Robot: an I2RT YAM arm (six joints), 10 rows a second.
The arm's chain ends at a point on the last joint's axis. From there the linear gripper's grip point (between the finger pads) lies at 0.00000 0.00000 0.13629 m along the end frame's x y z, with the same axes.
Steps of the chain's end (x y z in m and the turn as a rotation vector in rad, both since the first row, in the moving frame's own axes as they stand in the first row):
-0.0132 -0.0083 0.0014 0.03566 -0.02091 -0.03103
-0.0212 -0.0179 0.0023 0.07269 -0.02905 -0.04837
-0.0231 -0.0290 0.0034 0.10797 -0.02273 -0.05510
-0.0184 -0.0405 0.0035 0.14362 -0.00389 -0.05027
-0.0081 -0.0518 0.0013 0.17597 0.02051 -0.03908
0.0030 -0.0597 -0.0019 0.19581 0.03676 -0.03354
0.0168 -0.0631 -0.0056 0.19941 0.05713 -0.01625
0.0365 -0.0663 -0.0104 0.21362 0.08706 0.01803
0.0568 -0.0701 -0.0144 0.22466 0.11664 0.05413
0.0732 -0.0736 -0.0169 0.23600 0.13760 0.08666
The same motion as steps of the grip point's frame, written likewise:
-0.0161 -0.0131 0.0013 0.03566 -0.02091 -0.03103
-0.0254 -0.0277 0.0019 0.07269 -0.02905 -0.04837
-0.0266 -0.0436 0.0026 0.10797 -0.02273 -0.05510
-0.0194 -0.0600 0.0021 0.14362 -0.00389 -0.05027
-0.0058 -0.0757 -0.0008 0.17597 0.02051 -0.03908
0.0075 -0.0863 -0.0046 0.19581 0.03676 -0.03354
0.0243 -0.0901 -0.0085 0.19941 0.05713 -0.01625
0.0485 -0.0950 -0.0140 0.21362 0.08706 0.01803
0.0733 -0.1000 -0.0187 0.22466 0.11664 0.05413
0.0931 -0.1045 -0.0220 0.23600 0.13760 0.08666

